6 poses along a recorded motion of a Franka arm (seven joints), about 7.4 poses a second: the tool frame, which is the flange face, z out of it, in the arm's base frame.
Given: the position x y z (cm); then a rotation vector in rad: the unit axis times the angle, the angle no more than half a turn.
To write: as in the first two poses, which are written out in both.
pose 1, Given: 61.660 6.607 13.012 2.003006 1.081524 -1.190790
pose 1, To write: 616.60 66.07 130.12 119.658 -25.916 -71.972
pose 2, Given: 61.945 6.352 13.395 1.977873 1.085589 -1.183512
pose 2, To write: 619.45 63.52 133.95 118.600 -24.904 -72.461
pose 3, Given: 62.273 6.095 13.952 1.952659 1.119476 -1.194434
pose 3, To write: 622.73 60.95 139.52 117.941 -24.286 -74.402
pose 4, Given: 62.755 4.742 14.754 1.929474 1.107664 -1.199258
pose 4, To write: 627.55 47.42 147.54 116.521 -23.937 -74.658
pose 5, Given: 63.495 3.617 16.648 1.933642 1.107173 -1.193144
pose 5, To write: 634.95 36.17 166.48 116.792 -23.823 -74.380
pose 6, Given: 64.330 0.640 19.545 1.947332 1.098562 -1.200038
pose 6, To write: 643.30 6.40 195.45 117.170 -24.565 -74.006
